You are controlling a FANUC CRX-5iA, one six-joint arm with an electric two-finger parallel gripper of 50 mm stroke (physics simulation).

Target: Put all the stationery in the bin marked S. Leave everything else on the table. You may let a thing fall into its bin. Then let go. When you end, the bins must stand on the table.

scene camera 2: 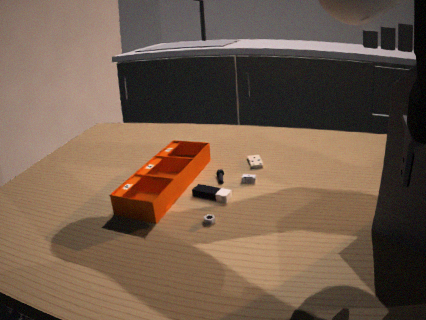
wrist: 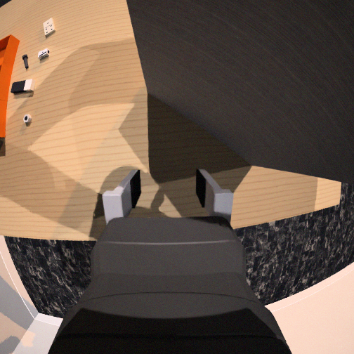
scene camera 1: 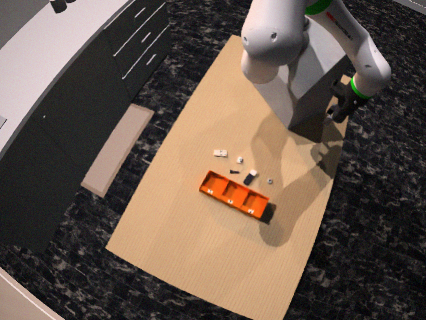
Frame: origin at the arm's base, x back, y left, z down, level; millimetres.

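Seen in the pictures: gripper, between the fingertips: (scene camera 1: 326, 118).
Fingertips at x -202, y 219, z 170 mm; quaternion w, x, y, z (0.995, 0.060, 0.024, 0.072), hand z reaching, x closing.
Pixels of each thing's top centre, then the offset from my fingertips to it. Level surfaces: height alone.
- black-and-white eraser, centre of its top: (scene camera 2: 211, 189) (scene camera 1: 250, 176) dx -280, dy -229, dz +142 mm
- sharpener, centre of its top: (scene camera 2: 248, 175) (scene camera 1: 239, 159) dx -223, dy -291, dz +143 mm
- white domino, centre of its top: (scene camera 2: 255, 159) (scene camera 1: 220, 152) dx -219, dy -373, dz +147 mm
- dark screw, centre of its top: (scene camera 2: 220, 173) (scene camera 1: 234, 170) dx -276, dy -294, dz +141 mm
- nut, centre of its top: (scene camera 2: 209, 217) (scene camera 1: 269, 180) dx -267, dy -151, dz +146 mm
- wooden table, height of its surface: dz +155 mm
A black-and-white eraser (scene camera 1: 250, 177) (scene camera 2: 211, 193) (wrist: 22, 86) lies on the table beside the orange bins (scene camera 1: 228, 203) (scene camera 2: 156, 200) (wrist: 6, 85), a joined row of three with small labels whose letters are too small to read surely. A small silver-white block, perhaps a sharpener (scene camera 1: 240, 160) (scene camera 2: 248, 179) (wrist: 44, 53), lies nearby. A white domino (scene camera 1: 220, 153) (scene camera 2: 255, 161) (wrist: 48, 27), a dark screw (scene camera 1: 234, 172) (scene camera 2: 220, 176) (wrist: 26, 61) and a nut (scene camera 1: 270, 181) (scene camera 2: 209, 219) (wrist: 27, 119) also lie there. My gripper (scene camera 1: 332, 99) (wrist: 167, 180) is open and empty, beside the robot's pedestal, far from them.
The robot's dark-sided pedestal (scene camera 1: 312, 112) (wrist: 240, 75) stands close to the gripper. The wooden table (scene camera 1: 165, 215) (scene camera 2: 310, 150) (wrist: 285, 192) has an edge near the gripper, with dark floor beyond. A dark cabinet row (scene camera 1: 60, 135) (scene camera 2: 175, 92) stands beyond the table.
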